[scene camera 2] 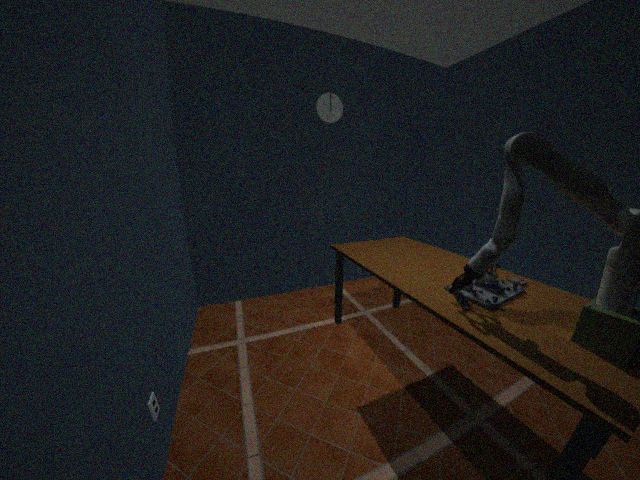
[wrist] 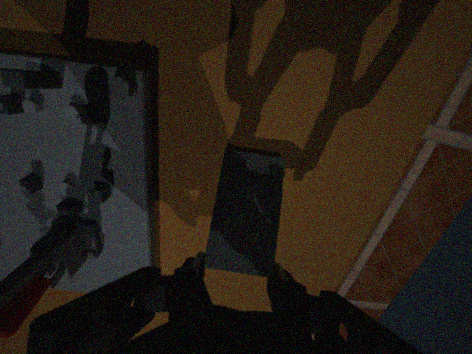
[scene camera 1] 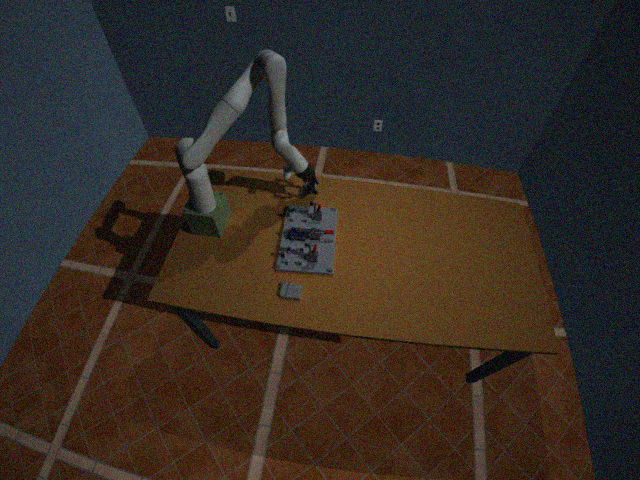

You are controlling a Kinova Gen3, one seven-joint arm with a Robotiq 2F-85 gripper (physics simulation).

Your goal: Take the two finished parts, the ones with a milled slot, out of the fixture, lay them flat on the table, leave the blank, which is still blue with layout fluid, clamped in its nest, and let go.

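Frame: origin at the arm's base, x ahead, y left, z up, level; metres.
Where they show: gripper, fingertip midpoint: (scene camera 2: pixel 453 291) (wrist: pixel 236 269) (scene camera 1: pixel 317 188); arm's base, link origin: (scene camera 2: pixel 613 306) (scene camera 1: pixel 205 205).
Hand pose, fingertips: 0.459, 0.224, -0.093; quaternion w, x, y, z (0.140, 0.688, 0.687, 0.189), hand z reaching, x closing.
Things, the pixels of their top centre, and the offset from my fingertips, as dx, dy, dz. "spot": a spot on its surface instead. Level surfaces: height alone.
- finished part, top centre: (scene camera 1: pixel 291 290) (scene camera 2: pixel 517 280) -0.057, -0.520, -0.036
- blue blank, top centre: (scene camera 1: pixel 298 232) (scene camera 2: pixel 494 286) -0.058, -0.256, -0.010
- red-handled clamp, surface spot: (scene camera 1: pixel 327 231) spot: +0.066, -0.258, +0.010
- red clamp handle, surface spot: (wrist: pixel 22 302) spot: +0.017, -0.142, +0.032
- table, surface height: dz -0.051
My gripper (scene camera 1: pixel 308 193) (wrist: pixel 236 269) is shut on a dark grey rectangular part (wrist: pixel 247 210), held low over the table beside the fixture's far edge. Whether the part touches the table is unclear, and its slot cannot be made out in the dim light. The other finished part (scene camera 1: pixel 291 291), a pale grey block, lies flat on the table off the fixture's near edge. The fixture plate (scene camera 1: pixel 325 264) (wrist: pixel 127 250) carries three nests in a row. The blue blank (scene camera 1: pixel 296 234) sits in the middle nest, by a red-handled clamp (scene camera 1: pixel 327 231). The two outer nests show no part.
Red-handled clamps (scene camera 1: pixel 317 208) (scene camera 1: pixel 314 249) stand upright at the outer nests. In the wrist view a red clamp handle (wrist: pixel 22 302) reaches in at lower left. The table (scene camera 1: pixel 439 258) extends right of the fixture. The arm's green base block (scene camera 1: pixel 206 222) stands at its left.
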